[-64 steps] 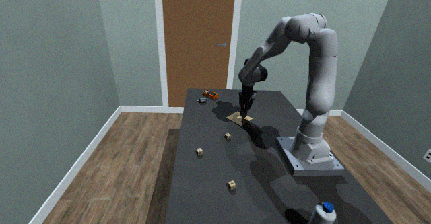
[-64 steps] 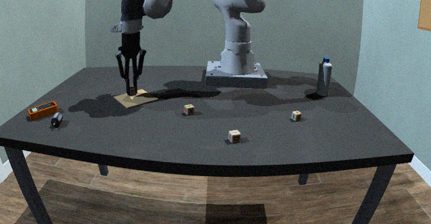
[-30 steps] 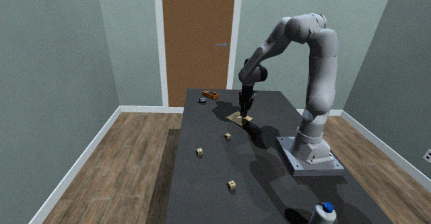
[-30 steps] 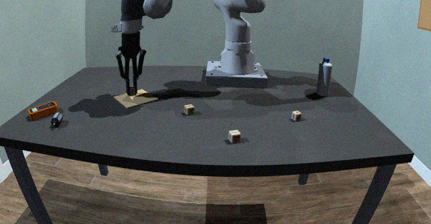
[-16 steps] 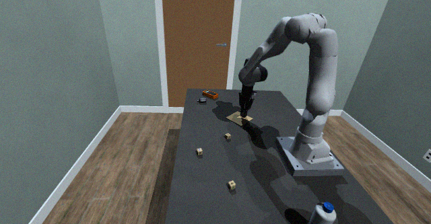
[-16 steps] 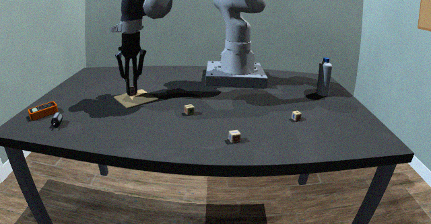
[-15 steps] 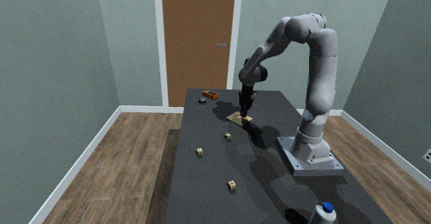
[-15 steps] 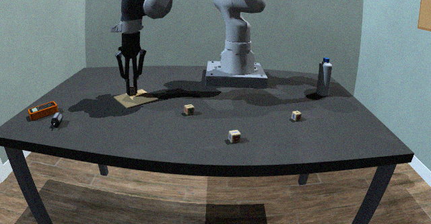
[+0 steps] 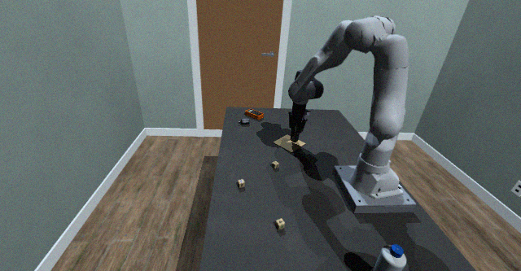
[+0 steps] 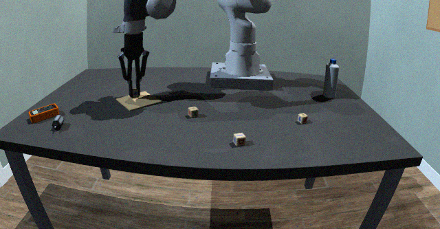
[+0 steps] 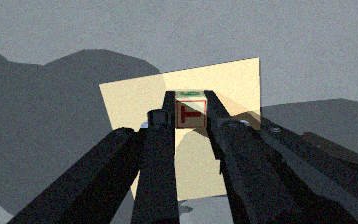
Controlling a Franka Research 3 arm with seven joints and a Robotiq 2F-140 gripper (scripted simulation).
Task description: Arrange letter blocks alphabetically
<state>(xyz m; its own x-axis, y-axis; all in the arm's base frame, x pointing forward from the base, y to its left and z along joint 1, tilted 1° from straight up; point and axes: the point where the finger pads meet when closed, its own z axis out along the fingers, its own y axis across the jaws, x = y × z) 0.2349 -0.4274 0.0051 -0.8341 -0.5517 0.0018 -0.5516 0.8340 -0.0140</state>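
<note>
Right now my hand is 20 mm above the block. The rest, counted from my hand: tan mat 40 mm below, 30 mm ahead, 20 mm to the left; then orange device 350 mm to the right, 230 mm ahead, 30 mm below.
</note>
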